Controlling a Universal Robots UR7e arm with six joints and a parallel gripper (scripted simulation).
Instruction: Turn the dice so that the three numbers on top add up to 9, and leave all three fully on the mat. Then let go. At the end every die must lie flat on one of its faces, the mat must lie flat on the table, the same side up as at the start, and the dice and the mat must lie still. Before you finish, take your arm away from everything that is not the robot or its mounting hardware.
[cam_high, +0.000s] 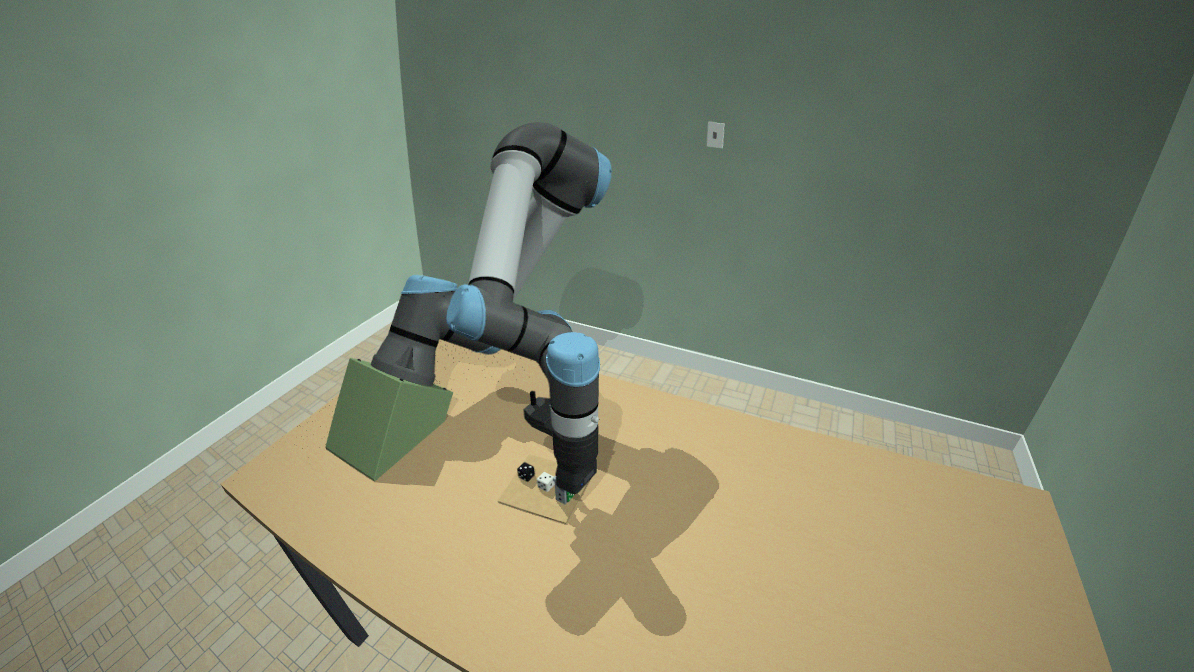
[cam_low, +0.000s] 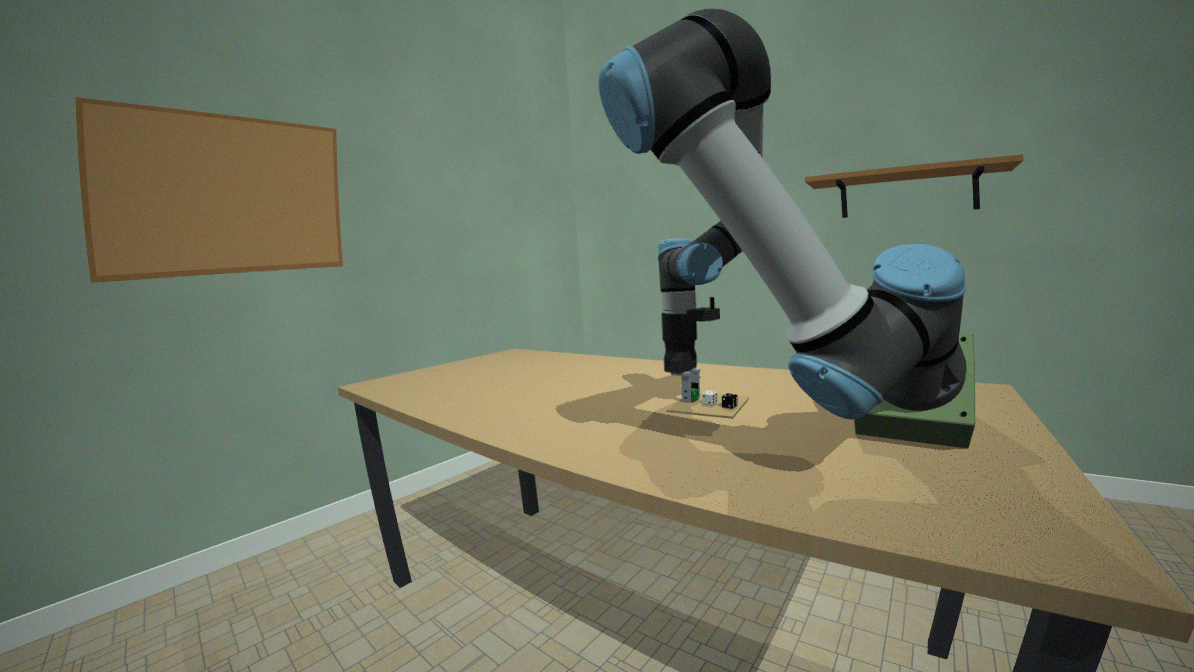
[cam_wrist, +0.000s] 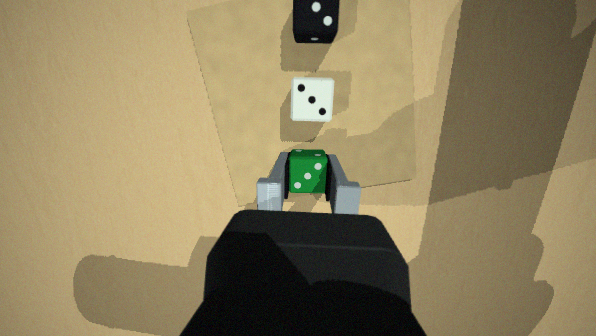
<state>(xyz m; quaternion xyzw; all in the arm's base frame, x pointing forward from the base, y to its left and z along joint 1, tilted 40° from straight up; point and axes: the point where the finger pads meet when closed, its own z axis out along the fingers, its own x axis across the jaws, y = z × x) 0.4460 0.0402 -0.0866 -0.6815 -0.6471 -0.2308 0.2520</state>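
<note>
My hand is 10 mm above the green die. From my hand the other things lie so: white die 50 mm behind, 10 mm below; then black die 100 mm behind, 10 mm to the left, 10 mm below; then tan mat 50 mm behind, 20 mm below.
</note>
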